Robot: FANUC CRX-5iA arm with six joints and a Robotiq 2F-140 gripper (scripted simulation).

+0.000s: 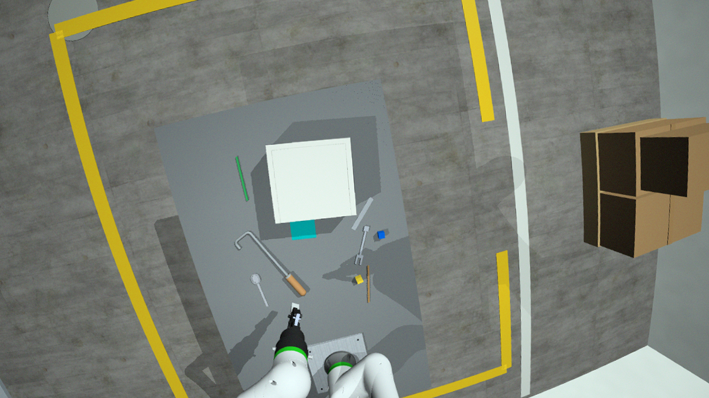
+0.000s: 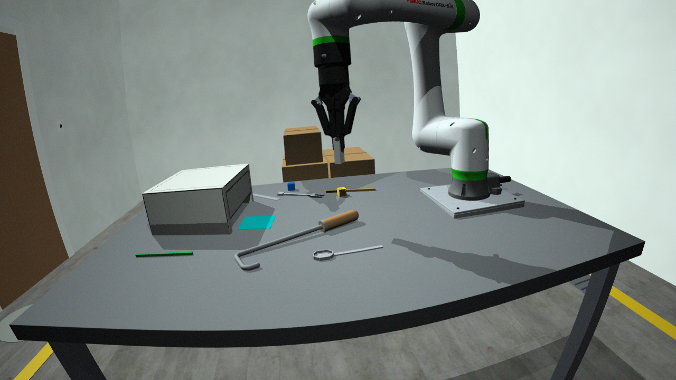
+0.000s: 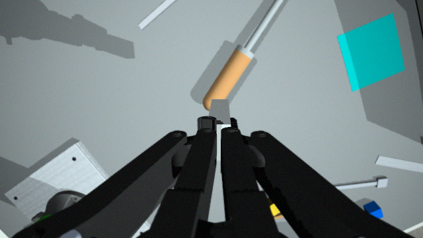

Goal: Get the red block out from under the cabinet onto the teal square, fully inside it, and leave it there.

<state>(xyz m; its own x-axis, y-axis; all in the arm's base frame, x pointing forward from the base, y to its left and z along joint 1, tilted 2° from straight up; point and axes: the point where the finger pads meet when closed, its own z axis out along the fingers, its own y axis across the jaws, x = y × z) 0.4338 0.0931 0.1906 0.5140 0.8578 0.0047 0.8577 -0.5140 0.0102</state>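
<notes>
My gripper is now 11 cm short of the long grey hook tool, 10 cm to the right of it and 19 cm above it. From my hand the other things lie so: yellow block (3 cm behind, 26 cm to the right, 19 cm below); teal square (24 cm ahead, 8 cm to the right, 20 cm below); brown stick (7 cm behind, 29 cm to the right, 20 cm below).
</notes>
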